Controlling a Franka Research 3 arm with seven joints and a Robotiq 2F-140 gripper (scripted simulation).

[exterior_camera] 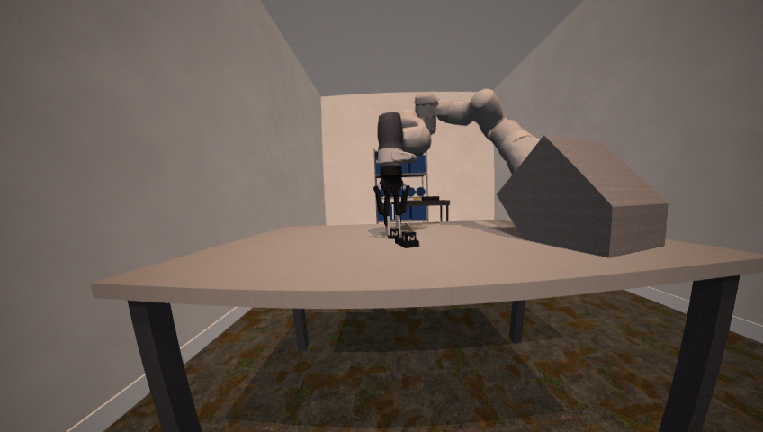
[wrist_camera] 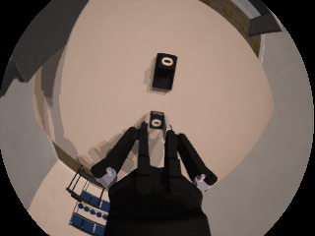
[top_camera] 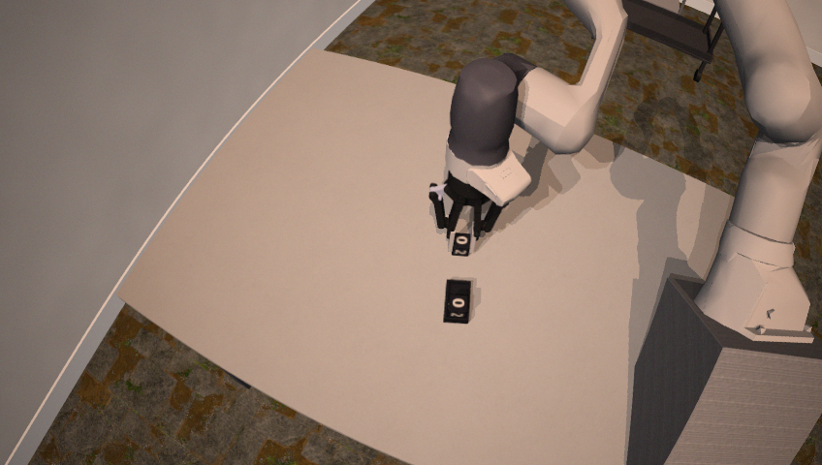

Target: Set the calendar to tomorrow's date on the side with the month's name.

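Now: the tray 2 cm behind my hand, 11 cm to the left of it and 4 cm below it.
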